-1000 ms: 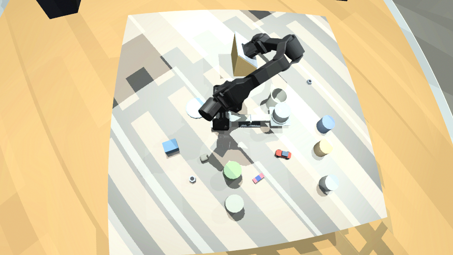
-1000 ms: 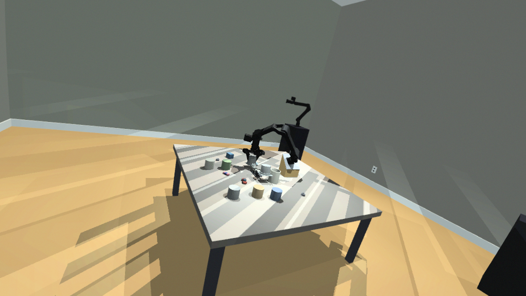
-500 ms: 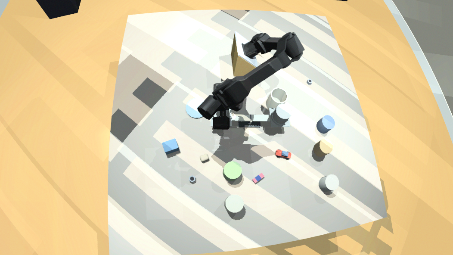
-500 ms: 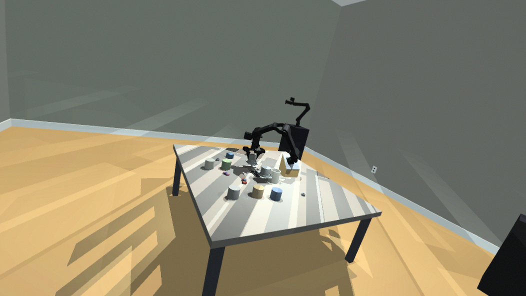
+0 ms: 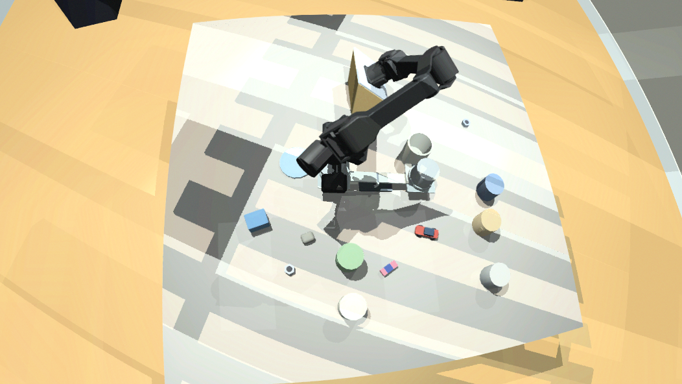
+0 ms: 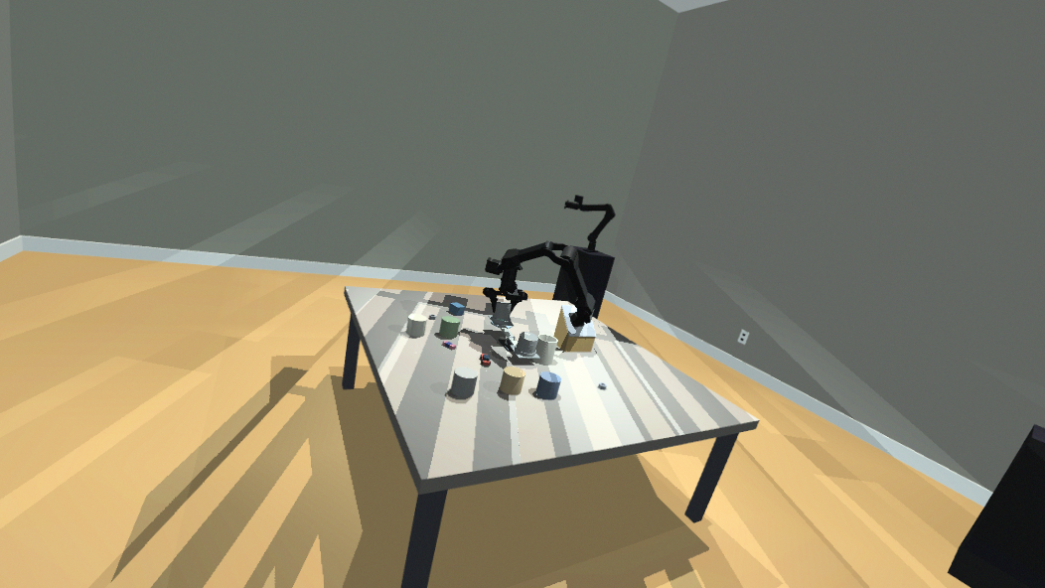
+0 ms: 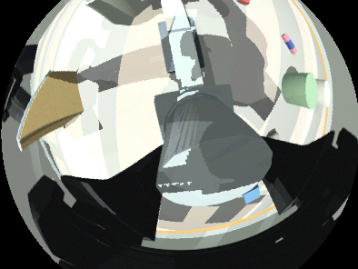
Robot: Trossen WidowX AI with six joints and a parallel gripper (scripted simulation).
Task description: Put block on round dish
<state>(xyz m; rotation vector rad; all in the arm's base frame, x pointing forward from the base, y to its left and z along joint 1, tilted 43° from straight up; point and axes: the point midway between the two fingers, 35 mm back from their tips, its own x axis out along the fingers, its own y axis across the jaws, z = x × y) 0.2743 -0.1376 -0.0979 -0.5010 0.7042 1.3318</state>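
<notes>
The teal block is 2 cm below my gripper tip and 1 cm to the left of it. Round my gripper tip: pebble: 16 cm ahead, 9 cm to the right, 8 cm below; green cup: 24 cm ahead, 5 cm below, 1 cm to the right; round pale-blue dish: 9 cm to the right, 9 cm below, 8 cm behind.
</notes>
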